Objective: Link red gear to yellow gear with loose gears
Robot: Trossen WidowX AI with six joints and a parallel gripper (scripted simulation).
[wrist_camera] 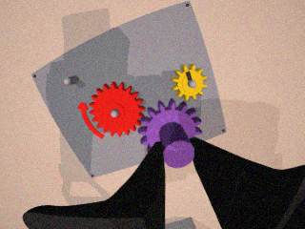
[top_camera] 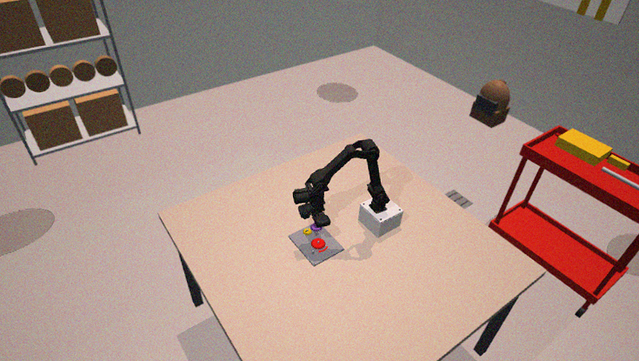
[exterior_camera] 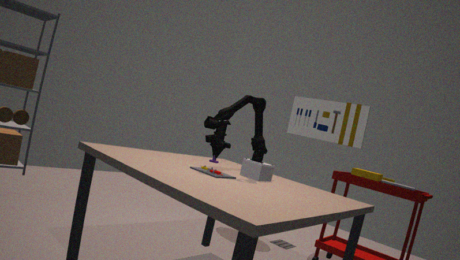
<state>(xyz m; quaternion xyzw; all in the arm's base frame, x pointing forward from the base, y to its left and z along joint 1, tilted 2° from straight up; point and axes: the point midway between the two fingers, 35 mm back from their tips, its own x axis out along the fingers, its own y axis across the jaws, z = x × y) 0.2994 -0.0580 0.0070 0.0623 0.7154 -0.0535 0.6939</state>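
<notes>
Now: gripper tip 70 mm above the small yellow gear, 40 mm to the left of it and 30 mm short of it. Round my gripper tip: purple gear (10 mm below); then red gear (70 mm below, 50 mm to the left, 20 mm ahead).
</notes>
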